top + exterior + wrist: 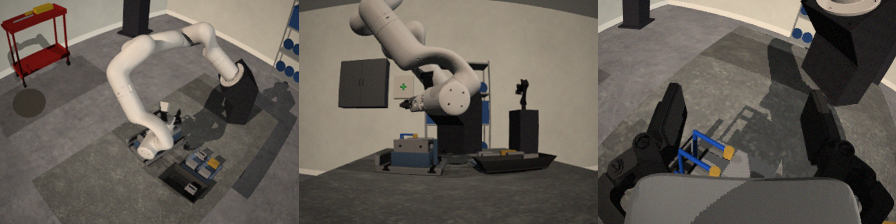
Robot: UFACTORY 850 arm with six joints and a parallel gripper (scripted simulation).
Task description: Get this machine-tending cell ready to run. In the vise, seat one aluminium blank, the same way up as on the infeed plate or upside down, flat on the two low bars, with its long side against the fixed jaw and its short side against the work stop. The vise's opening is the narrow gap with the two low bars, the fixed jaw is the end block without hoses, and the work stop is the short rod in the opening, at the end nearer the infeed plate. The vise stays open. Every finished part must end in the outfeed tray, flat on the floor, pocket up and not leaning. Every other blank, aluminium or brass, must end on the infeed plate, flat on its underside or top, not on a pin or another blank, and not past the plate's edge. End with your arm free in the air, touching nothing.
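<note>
The brass blank lies 330 mm to the left of my hand, 190 mm below it and 50 mm ahead of it. Round my hand: vise (180 mm below, 70 mm ahead, 20 mm to the right).
</note>
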